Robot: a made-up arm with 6 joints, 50 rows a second.
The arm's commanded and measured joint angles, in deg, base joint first. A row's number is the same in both.
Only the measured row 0 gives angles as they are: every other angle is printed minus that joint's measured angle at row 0.
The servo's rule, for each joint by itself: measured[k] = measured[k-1] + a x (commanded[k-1-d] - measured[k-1]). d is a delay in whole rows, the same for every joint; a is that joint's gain. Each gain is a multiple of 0.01, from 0.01 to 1. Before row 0 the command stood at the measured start. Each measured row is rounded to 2 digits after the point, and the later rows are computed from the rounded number. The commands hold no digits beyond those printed.
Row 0, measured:
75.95, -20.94, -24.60, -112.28, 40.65, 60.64
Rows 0 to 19, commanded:
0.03, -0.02, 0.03, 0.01, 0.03, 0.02
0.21, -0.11, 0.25, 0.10, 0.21, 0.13
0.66, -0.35, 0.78, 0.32, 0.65, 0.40
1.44, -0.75, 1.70, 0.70, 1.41, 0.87
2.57, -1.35, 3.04, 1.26, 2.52, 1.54
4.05, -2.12, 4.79, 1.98, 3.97, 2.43
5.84, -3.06, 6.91, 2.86, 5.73, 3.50
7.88, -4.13, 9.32, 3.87, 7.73, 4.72
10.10, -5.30, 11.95, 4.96, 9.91, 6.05
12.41, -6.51, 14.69, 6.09, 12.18, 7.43
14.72, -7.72, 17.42, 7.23, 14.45, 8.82
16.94, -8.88, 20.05, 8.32, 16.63, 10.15
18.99, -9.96, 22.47, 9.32, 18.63, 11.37
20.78, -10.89, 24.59, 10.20, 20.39, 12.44
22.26, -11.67, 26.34, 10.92, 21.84, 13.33
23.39, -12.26, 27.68, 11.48, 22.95, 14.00
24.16, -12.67, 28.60, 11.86, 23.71, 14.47
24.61, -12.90, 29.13, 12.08, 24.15, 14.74
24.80, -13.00, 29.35, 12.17, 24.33, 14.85
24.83, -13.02, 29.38, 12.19, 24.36, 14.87
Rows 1 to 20, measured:
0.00, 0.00, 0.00, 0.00, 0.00, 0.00
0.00, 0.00, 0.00, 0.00, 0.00, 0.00
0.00, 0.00, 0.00, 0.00, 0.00, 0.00
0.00, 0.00, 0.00, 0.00, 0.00, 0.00
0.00, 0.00, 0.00, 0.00, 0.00, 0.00
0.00, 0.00, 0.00, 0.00, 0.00, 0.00
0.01, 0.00, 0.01, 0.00, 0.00, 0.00
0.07, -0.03, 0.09, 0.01, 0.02, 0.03
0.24, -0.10, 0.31, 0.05, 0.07, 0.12
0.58, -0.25, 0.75, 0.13, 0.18, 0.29
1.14, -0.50, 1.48, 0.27, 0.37, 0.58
1.95, -0.87, 2.54, 0.48, 0.66, 1.01
3.04, -1.37, 3.94, 0.77, 1.07, 1.58
4.40, -2.00, 5.66, 1.14, 1.60, 2.30
6.00, -2.76, 7.67, 1.60, 2.26, 3.16
7.79, -3.62, 9.92, 2.14, 3.05, 4.14
9.73, -4.56, 12.32, 2.75, 3.96, 5.22
11.75, -5.55, 14.79, 3.42, 4.97, 6.35
13.78, -6.56, 17.25, 4.13, 6.06, 7.50
15.74, -7.56, 19.60, 4.86, 7.21, 8.64
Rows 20 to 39, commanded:
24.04, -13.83, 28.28, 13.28, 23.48, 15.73
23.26, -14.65, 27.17, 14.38, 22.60, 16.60
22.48, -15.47, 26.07, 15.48, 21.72, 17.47
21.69, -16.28, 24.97, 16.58, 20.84, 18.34
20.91, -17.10, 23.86, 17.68, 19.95, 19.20
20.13, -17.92, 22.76, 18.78, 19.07, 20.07
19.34, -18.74, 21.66, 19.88, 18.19, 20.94
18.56, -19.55, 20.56, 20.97, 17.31, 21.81
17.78, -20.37, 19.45, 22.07, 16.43, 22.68
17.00, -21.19, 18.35, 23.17, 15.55, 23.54
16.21, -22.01, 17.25, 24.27, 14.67, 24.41
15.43, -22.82, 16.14, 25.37, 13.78, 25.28
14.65, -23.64, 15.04, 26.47, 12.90, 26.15
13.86, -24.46, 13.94, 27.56, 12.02, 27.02
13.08, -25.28, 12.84, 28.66, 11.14, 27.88
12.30, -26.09, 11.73, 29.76, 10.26, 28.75
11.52, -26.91, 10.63, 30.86, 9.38, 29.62
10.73, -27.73, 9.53, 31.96, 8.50, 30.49
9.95, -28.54, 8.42, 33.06, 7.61, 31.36
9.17, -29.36, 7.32, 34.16, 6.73, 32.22
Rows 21 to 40, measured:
17.57, -8.51, 21.76, 5.59, 8.38, 9.72
19.20, -9.37, 23.65, 6.30, 9.55, 10.70
20.59, -10.13, 25.23, 6.97, 10.68, 11.57
21.72, -10.77, 26.48, 7.58, 11.76, 12.30
22.58, -11.28, 27.40, 8.13, 12.77, 12.89
23.21, -11.68, 28.03, 8.62, 13.70, 13.35
23.44, -12.17, 28.11, 9.18, 14.48, 13.90
23.39, -12.74, 27.81, 9.80, 15.13, 14.52
23.14, -13.37, 27.25, 10.48, 15.66, 15.20
22.73, -14.04, 26.52, 11.21, 16.07, 15.92
22.22, -14.74, 25.67, 11.99, 16.38, 16.67
21.63, -15.47, 24.74, 12.80, 16.60, 17.45
20.99, -16.22, 23.75, 13.65, 16.73, 18.25
20.31, -16.99, 22.73, 14.53, 16.78, 19.07
19.60, -17.77, 21.68, 15.43, 16.75, 19.90
18.87, -18.56, 20.61, 16.36, 16.65, 20.74
18.13, -19.35, 19.53, 17.31, 16.49, 21.58
17.37, -20.15, 18.45, 18.28, 16.27, 22.43
16.61, -20.95, 17.36, 19.26, 16.00, 23.29
15.84, -21.76, 16.27, 20.26, 15.68, 24.15

